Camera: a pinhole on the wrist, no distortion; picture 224 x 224 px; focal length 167.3 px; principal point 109.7 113.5 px. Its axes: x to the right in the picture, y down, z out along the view. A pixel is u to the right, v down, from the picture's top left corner.
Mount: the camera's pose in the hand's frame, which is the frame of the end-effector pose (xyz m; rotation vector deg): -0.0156 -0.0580 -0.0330 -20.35 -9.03 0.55
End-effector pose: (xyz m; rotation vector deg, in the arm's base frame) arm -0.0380 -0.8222 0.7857 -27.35 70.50 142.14
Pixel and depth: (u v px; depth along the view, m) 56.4 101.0 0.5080
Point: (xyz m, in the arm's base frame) 0.0925 -0.5584 1.1924
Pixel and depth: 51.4 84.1 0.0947
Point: 0.0281 -0.7624 0.8154
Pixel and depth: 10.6 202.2 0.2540
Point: 0.0562 -0.8301 1.0535
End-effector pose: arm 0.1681 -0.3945 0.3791 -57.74 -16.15 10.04
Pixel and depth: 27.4 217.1 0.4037
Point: -0.1627 -0.1261 0.1877
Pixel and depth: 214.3 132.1 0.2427
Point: 0.1954 -0.1726 0.4485
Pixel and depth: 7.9 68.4 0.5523
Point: -0.3953 -0.1376 0.5697
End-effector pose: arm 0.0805 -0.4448 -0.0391 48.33 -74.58 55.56
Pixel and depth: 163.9 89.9 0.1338
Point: 0.0667 -0.5504 -0.0222
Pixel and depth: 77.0 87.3 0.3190
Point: -0.0267 -0.7048 -0.1399
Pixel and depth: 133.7 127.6 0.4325
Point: -0.1767 -0.7330 -0.0280
